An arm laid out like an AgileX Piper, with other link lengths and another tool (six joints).
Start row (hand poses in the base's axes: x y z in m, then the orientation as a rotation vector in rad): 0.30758, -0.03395, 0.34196, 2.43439, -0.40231, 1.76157
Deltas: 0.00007, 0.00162, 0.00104, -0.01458, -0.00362, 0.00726; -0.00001, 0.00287, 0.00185, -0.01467, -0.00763, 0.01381; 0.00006, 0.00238, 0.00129, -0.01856, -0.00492, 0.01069; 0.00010, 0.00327, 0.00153, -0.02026, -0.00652, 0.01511; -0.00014, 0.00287, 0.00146, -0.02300, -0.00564, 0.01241; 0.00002, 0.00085, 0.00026, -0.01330, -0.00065, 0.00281; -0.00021, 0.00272, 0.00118, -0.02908, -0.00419, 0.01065; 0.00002, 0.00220, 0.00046, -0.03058, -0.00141, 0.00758; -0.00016, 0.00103, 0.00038, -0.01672, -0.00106, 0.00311; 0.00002, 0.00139, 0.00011, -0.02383, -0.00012, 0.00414; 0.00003, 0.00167, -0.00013, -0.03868, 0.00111, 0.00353; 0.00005, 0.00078, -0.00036, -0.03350, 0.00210, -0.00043; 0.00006, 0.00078, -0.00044, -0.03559, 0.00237, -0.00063; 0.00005, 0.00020, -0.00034, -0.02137, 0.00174, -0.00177; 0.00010, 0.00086, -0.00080, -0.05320, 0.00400, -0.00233; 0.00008, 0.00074, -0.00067, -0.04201, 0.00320, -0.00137; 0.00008, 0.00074, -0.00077, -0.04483, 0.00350, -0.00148; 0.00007, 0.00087, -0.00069, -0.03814, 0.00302, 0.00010; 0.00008, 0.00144, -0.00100, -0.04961, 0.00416, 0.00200; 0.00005, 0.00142, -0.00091, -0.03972, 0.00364, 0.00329
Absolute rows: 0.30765, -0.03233, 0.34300, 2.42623, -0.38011, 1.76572; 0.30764, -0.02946, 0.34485, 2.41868, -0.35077, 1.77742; 0.30770, -0.02708, 0.34614, 2.40857, -0.32100, 1.78320; 0.30780, -0.02381, 0.34767, 2.39832, -0.28478, 1.79209; 0.30766, -0.02094, 0.34913, 2.38509, -0.24906, 1.79764; 0.30768, -0.02009, 0.34939, 2.37711, -0.23321, 1.79562; 0.30747, -0.01737, 0.35057, 2.35952, -0.19396, 1.79628; 0.30749, -0.01517, 0.35103, 2.34137, -0.15681, 1.79135; 0.30733, -0.01414, 0.35141, 2.33056, -0.13788, 1.78839; 0.30735, -0.01275, 0.35152, 2.31608, -0.11123, 1.78222; 0.30738, -0.01108, 0.35139, 2.29194, -0.07189, 1.76886; 0.30743, -0.01030, 0.35103, 2.27025, -0.04205, 1.75403; 0.30749, -0.00952, 0.35059, 2.24704, -0.01099, 1.73782; 0.30754, -0.00932, 0.35025, 2.23274, 0.00594, 1.72694; 0.30764, -0.00846, 0.34945, 2.19730, 0.04959, 1.70102; 0.30772, -0.00772, 0.34878, 2.16918, 0.08385, 1.68048; 0.30780, -0.00698, 0.34801, 2.13894, 0.11971, 1.65820; 0.30787, -0.00611, 0.34732, 2.11338, 0.15115, 1.63975; 0.30795, -0.00467, 0.34632, 2.08043, 0.19335, 1.61626; 0.30800, -0.00325, 0.34541, 2.05437, 0.22840, 1.59785
